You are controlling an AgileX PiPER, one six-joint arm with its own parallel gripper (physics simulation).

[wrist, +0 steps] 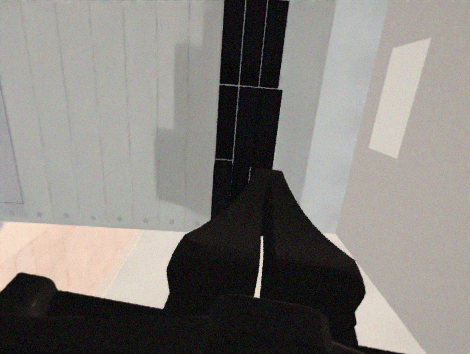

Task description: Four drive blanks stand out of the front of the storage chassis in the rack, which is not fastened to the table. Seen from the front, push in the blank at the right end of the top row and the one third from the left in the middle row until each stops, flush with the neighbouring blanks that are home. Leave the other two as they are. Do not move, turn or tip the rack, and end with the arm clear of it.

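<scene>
The storage chassis shows in the wrist view as a black front band running down the picture, seen at a steep slant. Thin pale lines divide it into narrow black blanks. Which blanks stand out and which are home, I cannot tell from this angle. My gripper is shut and empty, its fingertips together over the lower part of the black band. The fingers hide part of that end. Whether the tips touch a blank is not clear.
A grey ribbed panel with a row of small dots along its lower edge lies left of the band, with stepped shadows on it. A plain grey strip and a pale blue strip run on the right, beside a grey-brown surface with a bright patch.
</scene>
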